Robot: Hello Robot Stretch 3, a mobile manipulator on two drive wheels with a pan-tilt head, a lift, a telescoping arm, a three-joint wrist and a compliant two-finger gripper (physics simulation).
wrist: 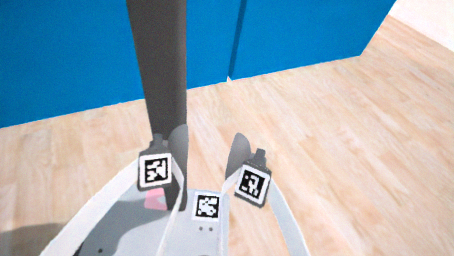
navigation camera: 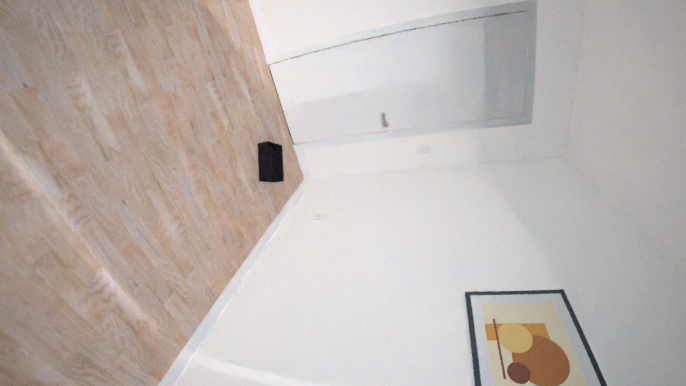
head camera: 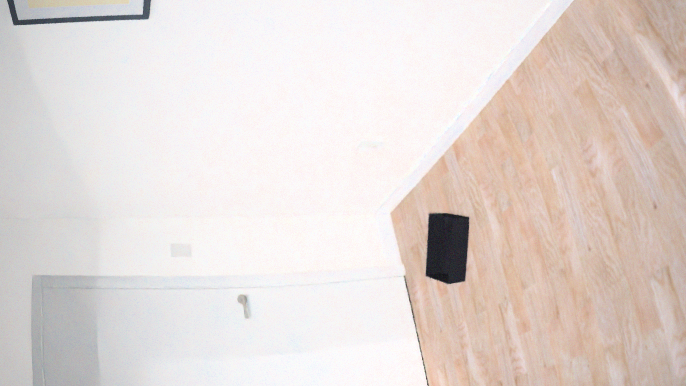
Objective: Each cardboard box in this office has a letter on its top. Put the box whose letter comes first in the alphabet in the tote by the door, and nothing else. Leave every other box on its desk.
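Places are measured from the robot's base along level axes (x ahead, y left, z up), in millimetres.
Pixels of known places: gripper, between the fingertips: point(wrist: 210, 146).
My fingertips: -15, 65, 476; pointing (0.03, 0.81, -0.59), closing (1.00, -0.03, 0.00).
Note:
Behind a point stands the place of what it marks, as x, y, z.
My gripper point(wrist: 210, 146) @(-15, 65, 476) is open in the wrist view, with bare floor between its fingertips. It hangs above the floor and my grey base. No cardboard box or letter shows in the three views. A black, box-shaped thing point(head camera: 447, 248) @(1908, 303, 3) point(navigation camera: 270, 162) @(1907, 299, 3) stands on the floor by the wall corner, close to the white door point(head camera: 280, 335) @(2198, 732, 761) point(navigation camera: 380, 85) @(2135, 845, 932). Whether it is the tote, and what is inside it, I cannot tell. The head and navigation views are turned sideways.
In the wrist view, a blue partition point(wrist: 295, 35) @(310, 917, 191) stands on the floor beyond my dark mast point(wrist: 162, 65) @(-64, 116, 513), with a seam between two panels. A framed picture point(head camera: 82, 21) @(1304, -490, 1603) point(navigation camera: 470, 340) @(1089, -611, 1388) hangs on the white wall point(head camera: 250, 125) @(1823, -234, 953) point(navigation camera: 350, 280) @(1388, -471, 794).

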